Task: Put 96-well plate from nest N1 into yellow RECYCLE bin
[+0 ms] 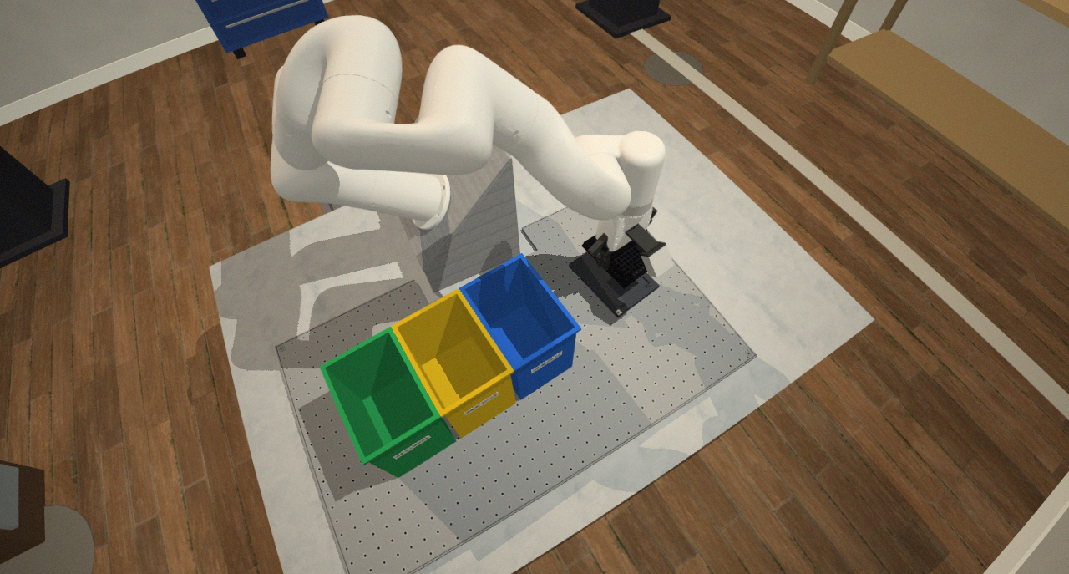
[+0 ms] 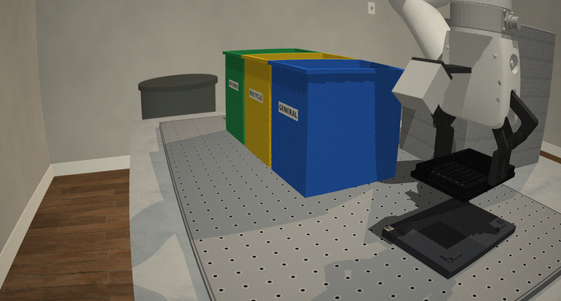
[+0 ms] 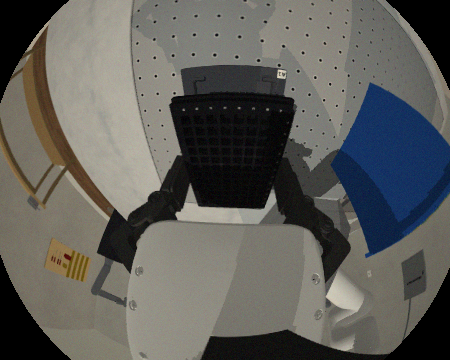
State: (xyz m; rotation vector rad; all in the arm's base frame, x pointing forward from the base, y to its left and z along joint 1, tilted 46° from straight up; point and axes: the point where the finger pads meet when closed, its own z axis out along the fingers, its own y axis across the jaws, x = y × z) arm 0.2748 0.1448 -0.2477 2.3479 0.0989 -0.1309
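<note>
My gripper is now 9 cm above the dark plate nest N1. Round my hand: blue general bin: 4 cm ahead, 25 cm to the right, 1 cm below; yellow recycle bin: 5 cm ahead, 38 cm to the right, 1 cm below; black 96-well plate: 1 cm below.
</note>
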